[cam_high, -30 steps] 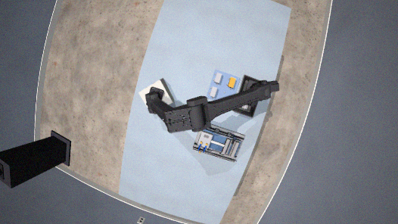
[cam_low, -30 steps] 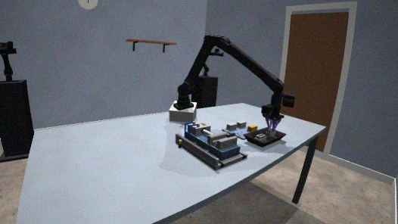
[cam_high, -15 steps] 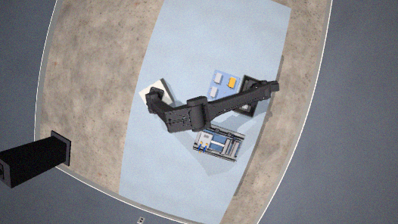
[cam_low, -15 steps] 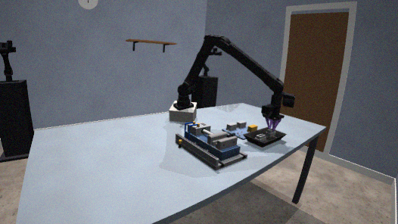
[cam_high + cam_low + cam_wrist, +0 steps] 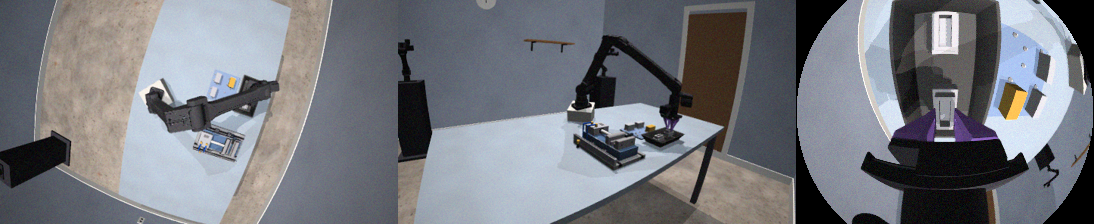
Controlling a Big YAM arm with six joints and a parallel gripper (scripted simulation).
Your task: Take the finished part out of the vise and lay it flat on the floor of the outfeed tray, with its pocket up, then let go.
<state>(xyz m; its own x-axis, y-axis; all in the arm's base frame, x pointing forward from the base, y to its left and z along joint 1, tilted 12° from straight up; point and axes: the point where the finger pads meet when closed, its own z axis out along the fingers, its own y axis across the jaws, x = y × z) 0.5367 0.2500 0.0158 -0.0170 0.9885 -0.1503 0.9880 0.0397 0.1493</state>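
Right now the orange block is 13 cm behind my hand, 4 cm below it and 1 cm to the right of it. From my hand the other things lie so: blue plate (16 cm behind, 6 cm below, 5 cm to the right).
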